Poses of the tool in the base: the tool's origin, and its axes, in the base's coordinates. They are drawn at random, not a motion.
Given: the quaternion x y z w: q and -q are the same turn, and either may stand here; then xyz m.
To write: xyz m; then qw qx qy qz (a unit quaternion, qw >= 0). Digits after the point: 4 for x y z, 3 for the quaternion.
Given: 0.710 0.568 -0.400 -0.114 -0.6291 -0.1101 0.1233
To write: -0.6291 -0.1101 0.1233 0.114 -0.710 -0.568 0.400
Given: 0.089 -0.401 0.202 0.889 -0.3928 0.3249 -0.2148
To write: -0.3928 0.3249 -0.2148 0.889 0.089 -0.401 0.202
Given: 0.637 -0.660 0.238 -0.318 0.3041 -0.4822 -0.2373
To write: 0.3041 -0.4822 -0.2373 0.318 -0.637 0.660 -0.238
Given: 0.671 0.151 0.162 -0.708 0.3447 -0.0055 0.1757
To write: 0.3447 -0.0055 0.1757 0.708 -0.671 -0.151 -0.162
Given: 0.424 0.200 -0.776 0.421 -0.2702 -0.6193 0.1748
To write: -0.2702 -0.6193 0.1748 0.421 0.424 0.200 -0.776
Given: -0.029 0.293 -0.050 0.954 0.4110 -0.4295 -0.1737
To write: 0.4110 -0.4295 -0.1737 0.954 -0.029 0.293 -0.050
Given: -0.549 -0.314 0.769 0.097 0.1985 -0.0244 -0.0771
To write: 0.1985 -0.0244 -0.0771 0.097 -0.549 -0.314 0.769
